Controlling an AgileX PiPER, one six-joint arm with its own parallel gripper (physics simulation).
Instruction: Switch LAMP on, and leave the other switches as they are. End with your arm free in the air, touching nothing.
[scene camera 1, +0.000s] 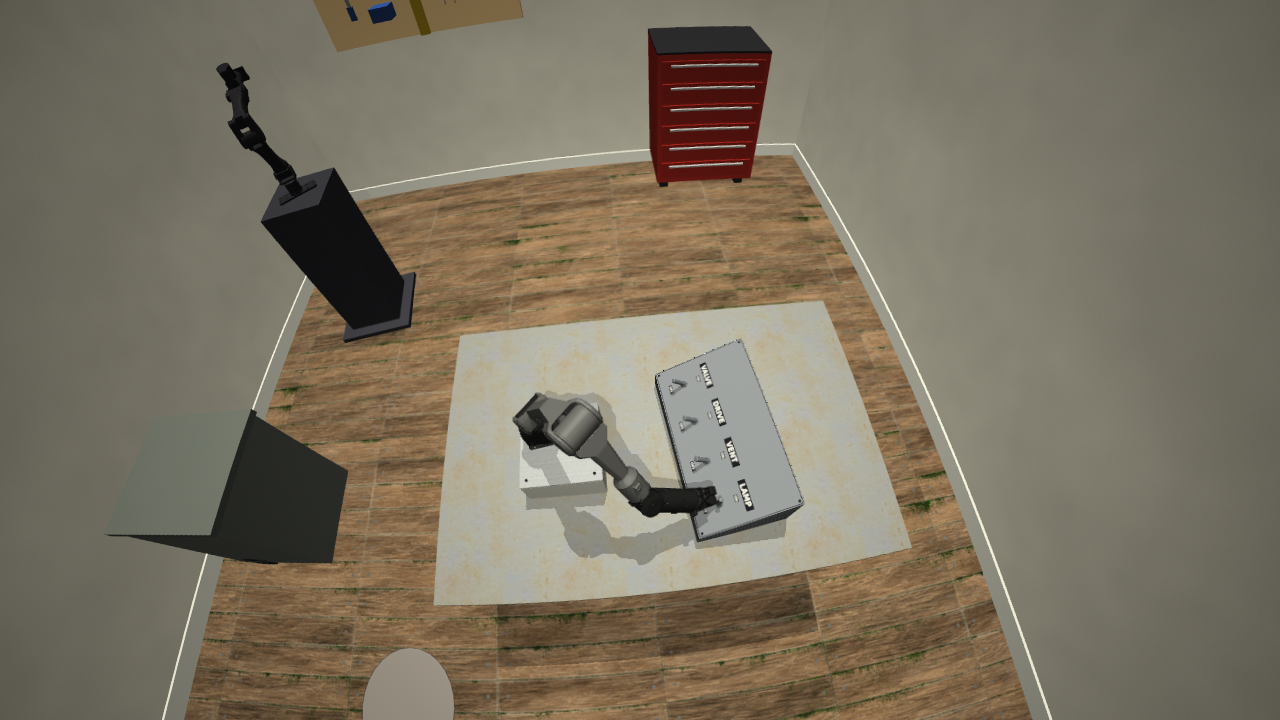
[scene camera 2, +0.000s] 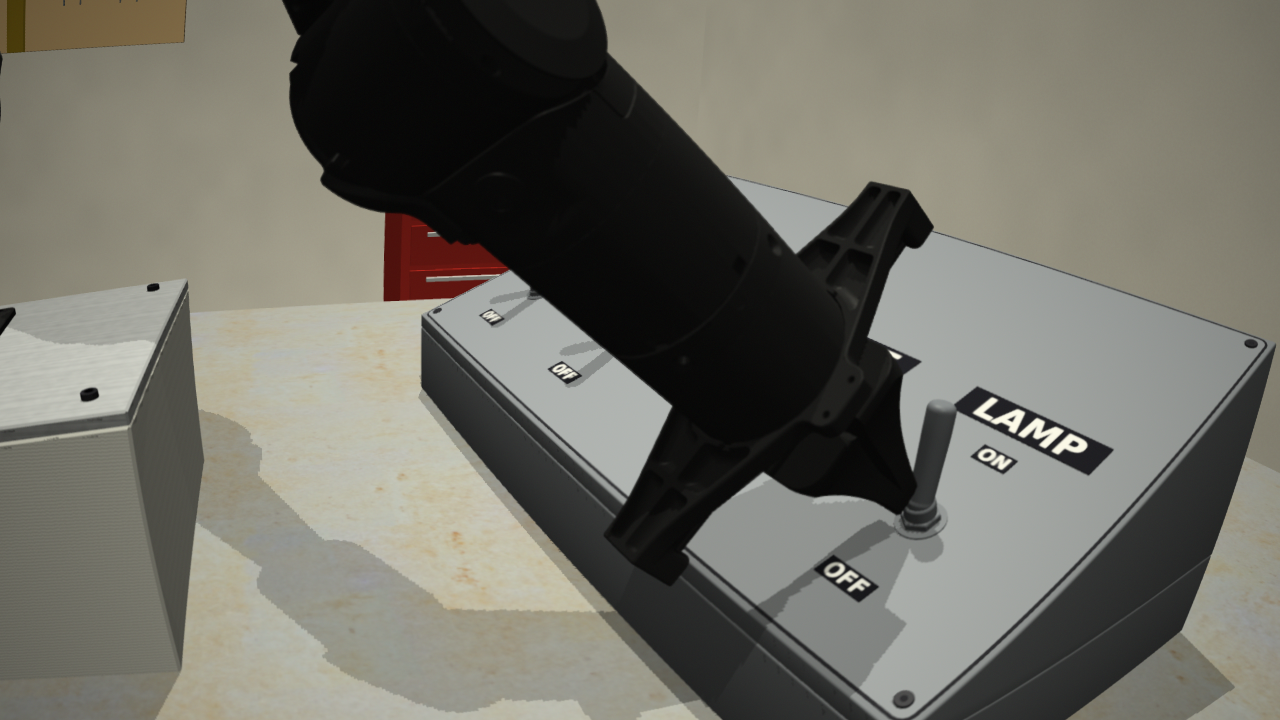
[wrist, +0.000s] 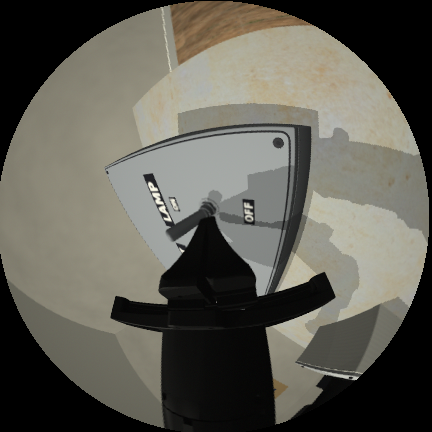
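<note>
The LAMP switch lever (scene camera 2: 934, 456) (wrist: 189, 225) leans away from its OFF label (scene camera 2: 845, 577) (wrist: 248, 212), toward its ON label (scene camera 2: 993, 458) (wrist: 174, 204). It stands on the sloped grey panel (scene camera 1: 769, 429) (scene camera 2: 1118, 376) (wrist: 215, 160). My gripper (scene camera 1: 714, 495) (scene camera 2: 908, 504) (wrist: 209, 224) is shut and empty. Its tip is low at the lever's foot, on the OFF side, touching it or very close; I cannot tell which. The VENT (scene camera 1: 699, 462), DRIVE (scene camera 1: 687, 422) and VALVE (scene camera 1: 677, 385) switches stand in a row beyond; their positions are too small to tell surely.
The arm's pale base block (scene camera 1: 562, 479) (scene camera 2: 71, 537) stands left of the panel on the light mat (scene camera 1: 501, 573). A red drawer cabinet (scene camera 1: 711, 116) is at the back. A dark pedestal (scene camera 1: 335, 250) with another arm and a grey-green cabinet (scene camera 1: 286, 492) stand at the left.
</note>
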